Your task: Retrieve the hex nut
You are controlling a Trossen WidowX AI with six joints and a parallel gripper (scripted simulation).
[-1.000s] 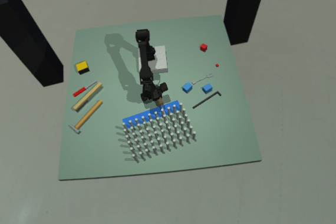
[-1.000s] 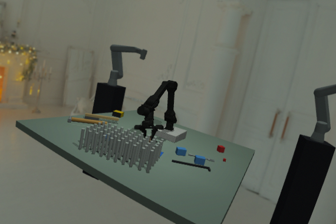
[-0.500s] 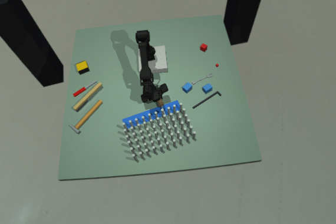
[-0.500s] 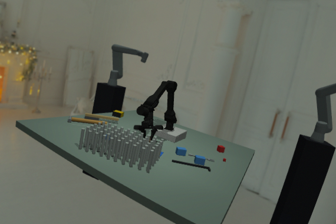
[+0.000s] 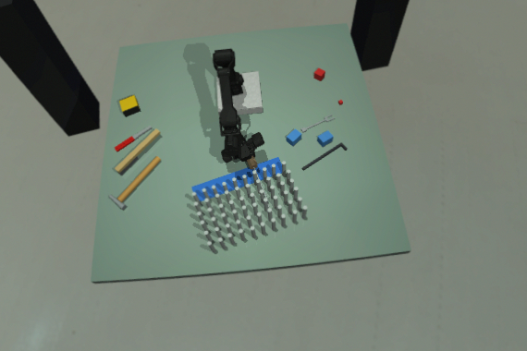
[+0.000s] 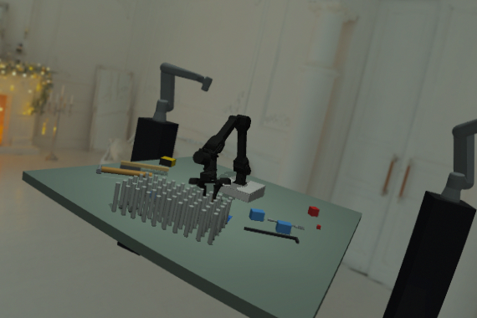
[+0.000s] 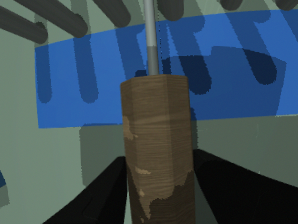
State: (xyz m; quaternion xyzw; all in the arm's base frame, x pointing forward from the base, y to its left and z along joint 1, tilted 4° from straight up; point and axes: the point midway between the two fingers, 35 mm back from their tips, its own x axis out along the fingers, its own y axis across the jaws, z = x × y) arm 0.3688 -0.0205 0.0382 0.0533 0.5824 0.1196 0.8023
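My gripper tip is now 70 mm short of the blue taped strip, 70 mm to the left of it and 30 mm above it. Also, from my gripper tip: small red ball 200 mm behind, 490 mm to the left, 30 mm below; small wrench 120 mm behind, 340 mm to the left, 30 mm below; hex nut 220 mm ahead, 20 mm to the left, 30 mm below.
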